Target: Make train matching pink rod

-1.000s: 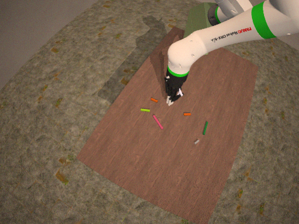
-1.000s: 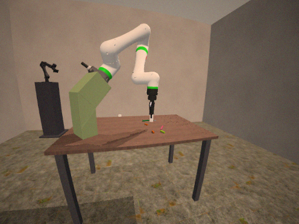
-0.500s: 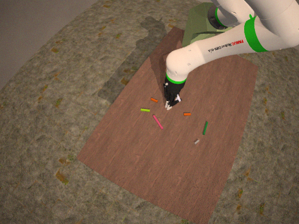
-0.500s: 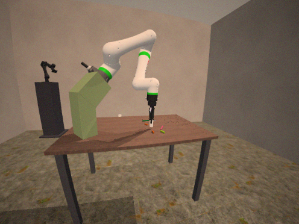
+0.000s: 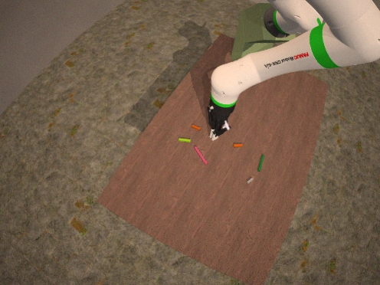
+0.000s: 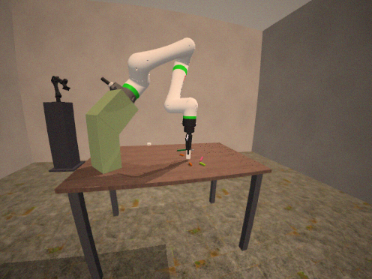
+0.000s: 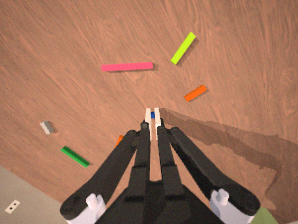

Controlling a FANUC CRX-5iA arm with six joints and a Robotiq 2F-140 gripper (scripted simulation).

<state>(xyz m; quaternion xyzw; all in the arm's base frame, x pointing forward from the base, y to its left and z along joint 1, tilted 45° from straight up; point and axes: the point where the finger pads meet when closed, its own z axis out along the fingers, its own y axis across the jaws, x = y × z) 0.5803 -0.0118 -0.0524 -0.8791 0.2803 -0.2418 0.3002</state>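
Now: hand 90 mm short of the grey rod, 230 mm to the right of it and 40 mm above it. Round my hand: blue rod (30 mm below); then lime rod (80 mm ahead, 100 mm to the right, 40 mm below); then pink rod (100 mm ahead, 10 mm to the right, 40 mm below).
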